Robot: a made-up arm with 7 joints. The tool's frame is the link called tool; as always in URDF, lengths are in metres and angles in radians.
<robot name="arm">
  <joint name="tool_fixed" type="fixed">
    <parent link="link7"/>
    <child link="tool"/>
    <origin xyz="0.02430 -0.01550 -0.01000" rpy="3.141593 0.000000 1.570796"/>
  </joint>
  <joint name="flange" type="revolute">
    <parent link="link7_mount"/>
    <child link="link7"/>
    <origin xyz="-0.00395 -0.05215 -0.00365" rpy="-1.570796 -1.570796 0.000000"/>
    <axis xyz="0 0 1"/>
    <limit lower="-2.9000" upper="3.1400" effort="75" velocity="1.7"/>
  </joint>
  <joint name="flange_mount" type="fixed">
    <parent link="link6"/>
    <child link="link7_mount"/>
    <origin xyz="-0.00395 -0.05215 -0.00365" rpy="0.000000 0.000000 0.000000"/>
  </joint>
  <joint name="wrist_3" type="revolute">
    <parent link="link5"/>
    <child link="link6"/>
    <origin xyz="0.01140 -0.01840 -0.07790" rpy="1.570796 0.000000 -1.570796"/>
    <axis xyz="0 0 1"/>
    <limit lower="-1.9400" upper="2.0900" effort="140" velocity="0.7"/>
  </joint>
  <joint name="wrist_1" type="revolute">
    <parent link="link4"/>
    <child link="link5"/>
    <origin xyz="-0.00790 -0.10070 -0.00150" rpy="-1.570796 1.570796 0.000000"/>
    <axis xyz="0 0 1"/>
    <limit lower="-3.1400" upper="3.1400" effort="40" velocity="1.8"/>
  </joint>
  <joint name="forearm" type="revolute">
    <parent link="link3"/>
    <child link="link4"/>
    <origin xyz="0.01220 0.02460 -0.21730" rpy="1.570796 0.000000 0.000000"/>
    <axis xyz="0 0 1"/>
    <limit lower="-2.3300" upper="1.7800" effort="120" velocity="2.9"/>
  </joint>
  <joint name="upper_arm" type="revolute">
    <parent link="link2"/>
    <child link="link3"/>
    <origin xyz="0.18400 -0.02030 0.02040" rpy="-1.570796 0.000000 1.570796"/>
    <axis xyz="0 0 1"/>
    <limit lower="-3.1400" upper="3.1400" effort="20" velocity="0.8"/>
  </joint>
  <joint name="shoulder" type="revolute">
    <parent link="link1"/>
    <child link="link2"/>
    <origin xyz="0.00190 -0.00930 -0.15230" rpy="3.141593 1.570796 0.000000"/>
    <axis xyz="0 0 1"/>
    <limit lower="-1.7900" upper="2.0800" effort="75" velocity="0.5"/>
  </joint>
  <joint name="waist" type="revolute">
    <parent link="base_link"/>
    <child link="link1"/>
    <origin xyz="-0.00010 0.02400 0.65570" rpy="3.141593 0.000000 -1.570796"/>
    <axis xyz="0 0 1"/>
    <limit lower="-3.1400" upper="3.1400" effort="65" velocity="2.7"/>
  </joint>
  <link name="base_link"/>
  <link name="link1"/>
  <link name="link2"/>
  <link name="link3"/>
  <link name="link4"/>
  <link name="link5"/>
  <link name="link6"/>
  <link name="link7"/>
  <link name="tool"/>
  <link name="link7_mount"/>
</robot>
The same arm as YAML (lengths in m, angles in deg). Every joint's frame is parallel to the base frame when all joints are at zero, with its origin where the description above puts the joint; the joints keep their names.
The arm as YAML. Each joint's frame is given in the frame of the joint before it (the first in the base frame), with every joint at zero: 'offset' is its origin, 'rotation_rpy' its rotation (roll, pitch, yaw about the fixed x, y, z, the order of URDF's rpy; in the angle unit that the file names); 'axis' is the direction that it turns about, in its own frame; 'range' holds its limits. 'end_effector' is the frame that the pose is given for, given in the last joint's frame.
length_unit: m
angle_unit: deg
chain:
  - id: waist
    offset: [-0.0001, 0.024, 0.6557]
    rotation_rpy: [0.0, 0.0, 0.0]
    axis: [0.0, 0.0, -1.0]
    range: [-179.91, 179.91]
  - id: shoulder
    offset: [0.0093, -0.0019, 0.1523]
    rotation_rpy: [0.0, 0.0, 0.0]
    axis: [0.0, 1.0, 0.0]
    range: [-102.56, 119.18]
  - id: upper_arm
    offset: [-0.0203, 0.0204, 0.184]
    rotation_rpy: [0.0, 0.0, 0.0]
    axis: [0.0, 0.0, -1.0]
    range: [-179.91, 179.91]
  - id: forearm
    offset: [0.0122, -0.0246, 0.2173]
    rotation_rpy: [0.0, 0.0, 0.0]
    axis: [0.0, 1.0, 0.0]
    range: [-133.5, 101.99]
  - id: wrist_1
    offset: [-0.0079, -0.0015, 0.1007]
    rotation_rpy: [0.0, 0.0, 0.0]
    axis: [0.0, 0.0, -1.0]
    range: [-179.91, 179.91]
  - id: wrist_3
    offset: [0.0184, -0.0114, 0.0779]
    rotation_rpy: [0.0, 0.0, 0.0]
    axis: [0.0, 1.0, 0.0]
    range: [-111.15, 119.75]
  - id: flange
    offset: [-0.0079, -0.0073, 0.1043]
    rotation_rpy: [0.0, 0.0, 0.0]
    axis: [0.0, 0.0, -1.0]
    range: [-166.16, 179.91]
end_effector:
  offset: [-0.0155, 0.0243, 0.01]
  rotation_rpy: [0.0, 0.0, 0.0]

